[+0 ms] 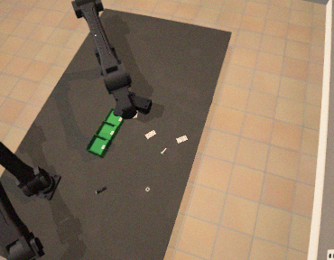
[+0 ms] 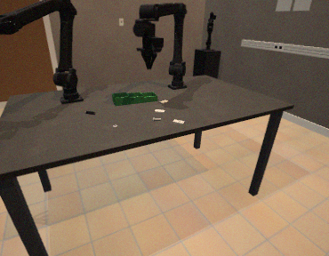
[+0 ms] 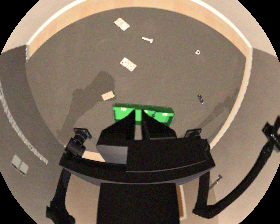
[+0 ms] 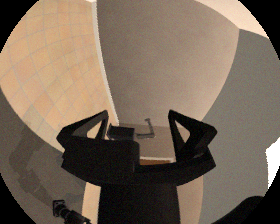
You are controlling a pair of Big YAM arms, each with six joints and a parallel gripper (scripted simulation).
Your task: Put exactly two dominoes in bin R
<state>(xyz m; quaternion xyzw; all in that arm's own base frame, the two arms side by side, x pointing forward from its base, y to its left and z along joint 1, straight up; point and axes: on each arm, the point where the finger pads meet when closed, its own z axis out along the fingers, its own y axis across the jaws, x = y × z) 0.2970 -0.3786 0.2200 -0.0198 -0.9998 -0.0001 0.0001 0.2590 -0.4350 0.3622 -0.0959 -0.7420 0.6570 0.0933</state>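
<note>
Now: the green bin tray 150 mm behind my left hand, 20 mm to the right of it and 200 mm below it. Also, from my left hand: white ring 140 mm ahead, 220 mm to the right, 220 mm below; then thin white piece 150 mm ahead, 30 mm to the right, 210 mm below; then black piece 60 mm behind, 300 mm to the right, 210 mm below.
</note>
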